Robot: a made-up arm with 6 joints. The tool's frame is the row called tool.
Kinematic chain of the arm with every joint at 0, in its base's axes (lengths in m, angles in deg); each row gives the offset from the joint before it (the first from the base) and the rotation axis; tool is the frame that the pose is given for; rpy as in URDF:
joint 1: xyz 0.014 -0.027 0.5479 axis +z
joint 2: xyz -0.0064 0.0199 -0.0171 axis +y
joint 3: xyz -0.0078 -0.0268 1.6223 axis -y
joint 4: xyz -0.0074 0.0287 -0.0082 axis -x
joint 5: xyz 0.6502 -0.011 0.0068 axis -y
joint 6: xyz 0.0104 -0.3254 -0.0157 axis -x
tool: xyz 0.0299 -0.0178 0.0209 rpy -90 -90 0
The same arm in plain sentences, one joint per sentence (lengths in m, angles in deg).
The arm has six revolute joints in a row. What follows holds with every joint at zero, and every direction is one of the base frame's. The first joint sits 0.014 m along +x and 0.027 m along -y and 0.5479 m along +z from the base frame's origin and turns about +z. The second joint sits 0.0064 m along -x and 0.0199 m along +y and 0.0171 m along -z from the first joint and turns about +y. The third joint sits 0.0078 m along -x and 0.0268 m along -y and 1.6223 m along +z from the second joint and turns about -y. The fourth joint sits 0.0074 m along -x and 0.0287 m along +y and 0.0082 m along -z from the third joint and turns about -x. The fifth joint sits 0.6502 m along +x and 0.011 m along -y and 0.0068 m along +z from the fourth joint and turns about -y. The sixth joint sits 0.0104 m along +x and 0.3254 m along -y and 0.0157 m along -z from the fifth joint and turns about -x. The tool frame, which is the frame that the pose is given for, sits 0.0299 m along +x and 0.0178 m along -y and 0.0209 m along +z from the sixth joint; its axes are the base frame's turned by roll -90, pitch -90 and yaw 0 deg (as in URDF: about the fixed x, then y, then z).
